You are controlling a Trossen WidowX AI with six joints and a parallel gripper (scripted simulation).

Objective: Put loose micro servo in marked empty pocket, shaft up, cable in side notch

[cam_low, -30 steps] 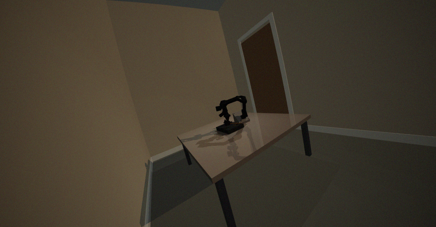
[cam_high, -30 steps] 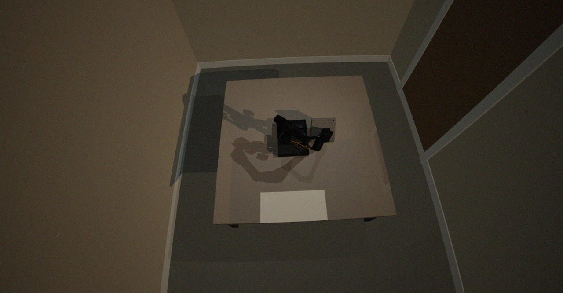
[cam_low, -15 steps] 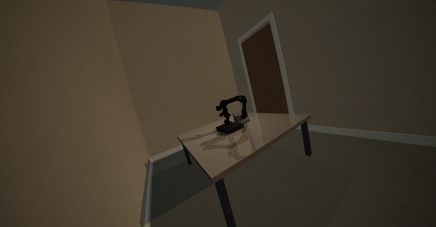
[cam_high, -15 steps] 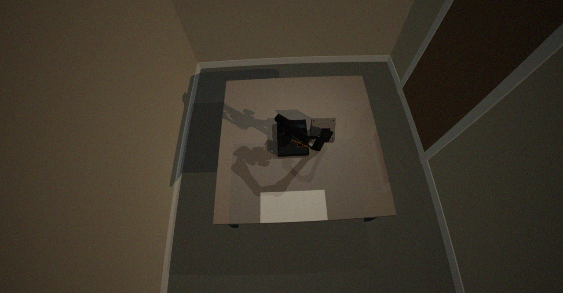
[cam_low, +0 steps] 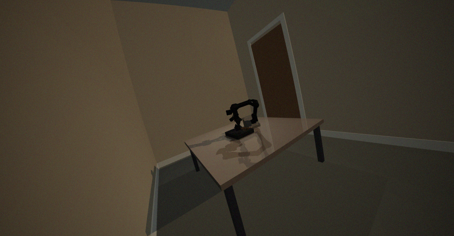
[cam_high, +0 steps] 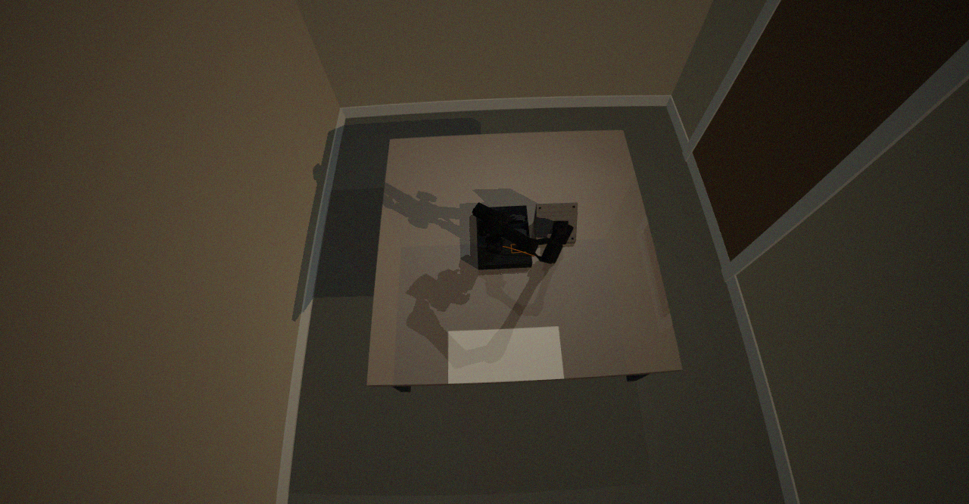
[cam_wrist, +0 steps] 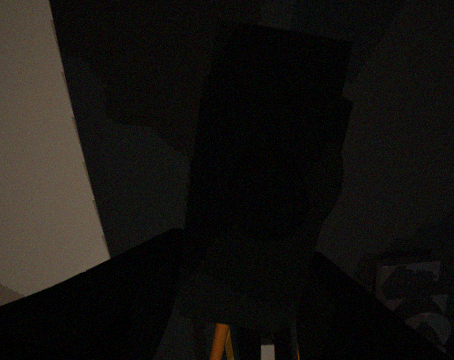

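My gripper tip is 10 cm above the black robot deck, 7 cm to the left of it and 2 cm short of it.
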